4 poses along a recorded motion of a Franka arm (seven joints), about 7 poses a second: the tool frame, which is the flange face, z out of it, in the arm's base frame.
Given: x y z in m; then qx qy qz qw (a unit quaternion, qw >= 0).
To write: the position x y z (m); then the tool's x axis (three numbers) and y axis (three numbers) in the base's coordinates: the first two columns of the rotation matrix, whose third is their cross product. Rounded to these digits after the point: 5 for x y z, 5 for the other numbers.
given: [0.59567, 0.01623, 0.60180, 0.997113, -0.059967, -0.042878, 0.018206]
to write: [0.59567, 0.01623, 0.60180, 0.98913, -0.12115, -0.08332, -0.11803, -0.99215, 0.04145]
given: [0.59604, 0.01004, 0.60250, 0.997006, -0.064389, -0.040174, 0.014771]
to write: [0.59604, 0.01004, 0.60250, 0.98848, -0.12958, -0.07821, -0.12721, -0.99127, 0.03463]
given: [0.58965, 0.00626, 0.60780, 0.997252, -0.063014, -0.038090, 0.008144]
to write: [0.58965, 0.00626, 0.60780, 0.98916, -0.12630, -0.07494, -0.12506, -0.99193, 0.02104]
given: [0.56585, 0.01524, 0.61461, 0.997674, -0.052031, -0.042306, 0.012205]
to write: [0.56585, 0.01524, 0.61461, 0.99101, -0.10485, -0.08315, -0.10279, -0.99429, 0.02876]
